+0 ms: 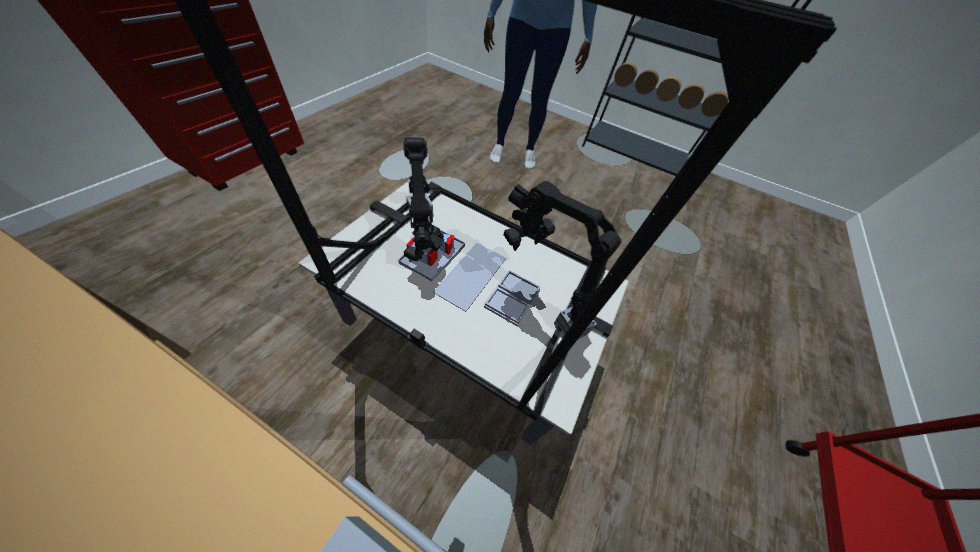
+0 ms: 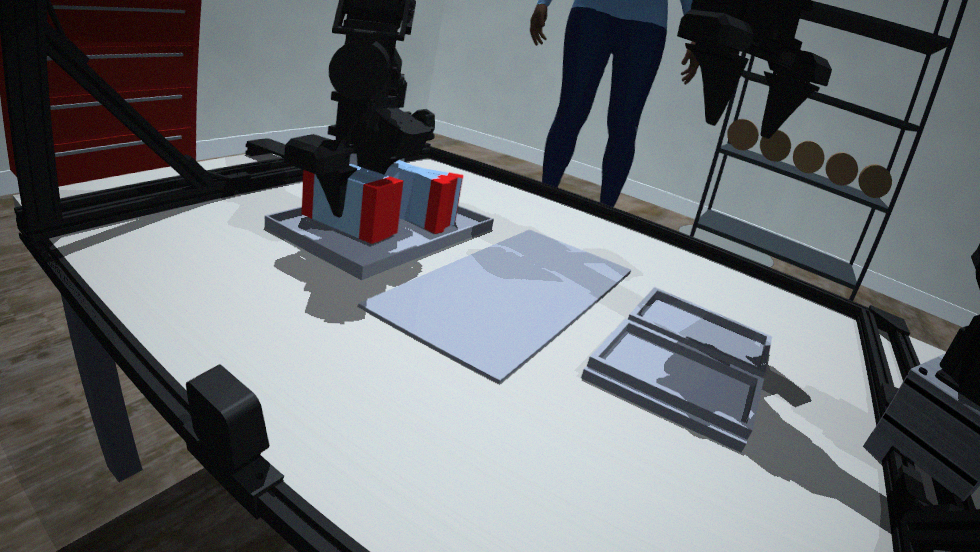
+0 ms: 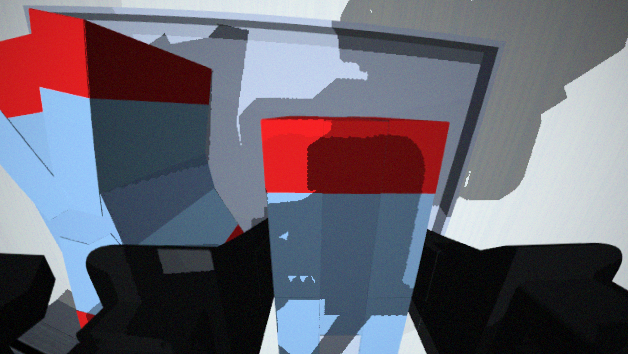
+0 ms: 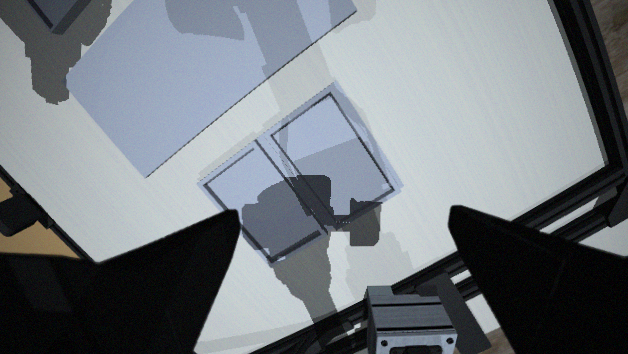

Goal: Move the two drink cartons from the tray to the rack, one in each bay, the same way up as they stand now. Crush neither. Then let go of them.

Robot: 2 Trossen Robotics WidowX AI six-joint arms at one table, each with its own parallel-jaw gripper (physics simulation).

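Places are measured from the left arm's base along level axes (x ahead, y left, z up), in metres.
Pixels of known places: left gripper, fingertip midpoint: (image 1: 423, 254) (image 2: 352, 211) (image 3: 331, 216); right gripper, fingertip midpoint: (image 1: 524, 247) (image 2: 739, 131) (image 4: 343, 218); right arm's base, link origin: (image 2: 975, 389).
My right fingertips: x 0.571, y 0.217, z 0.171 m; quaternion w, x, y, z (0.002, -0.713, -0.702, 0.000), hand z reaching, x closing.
For each thing: its top centre in the pictures, then the offset to it from my right fingertips. "pt": a spot on its surface instead. Level surfaces: height alone.
- grey tray, top centre: (image 3: 254, 181) (image 2: 384, 216) (image 1: 432, 250) 0.263 m right, 0.279 m back, 0.211 m down
- second carton, surface spot: (image 3: 172, 140) (image 2: 418, 201) pt 0.221 m right, 0.276 m back, 0.189 m down
- two-bay rack, top centre: (image 2: 695, 345) (image 4: 297, 188) (image 1: 513, 294) 0.045 m right, 0.067 m ahead, 0.207 m down
- flat blue-grey mat, surface height: 0.223 m down
Two blue drink cartons with red ends stand on the grey tray (image 1: 418, 269) (image 2: 378, 264) (image 3: 467, 140) at the table's left. The near carton (image 1: 432, 256) (image 2: 373, 210) (image 3: 348, 218) rests on the tray floor between the fingers of my left gripper (image 1: 424, 242) (image 2: 348, 188) (image 3: 331, 216), which press on both its sides. The second carton (image 1: 450, 243) (image 2: 430, 194) (image 3: 172, 140) stands free beside it. The two-bay rack (image 1: 514, 296) (image 2: 663, 402) (image 4: 291, 175) lies empty at the right. My right gripper (image 1: 515, 238) (image 2: 713, 104) (image 4: 343, 218) hangs wide open high above the rack.
A flat blue-grey mat (image 1: 468, 276) (image 2: 499, 307) (image 4: 190, 88) lies between tray and rack. A person (image 1: 528, 66) (image 2: 608, 99) stands behind the table. Black frame posts (image 1: 269, 159) flank the table, with a shelf unit (image 1: 621, 55) at the back right.
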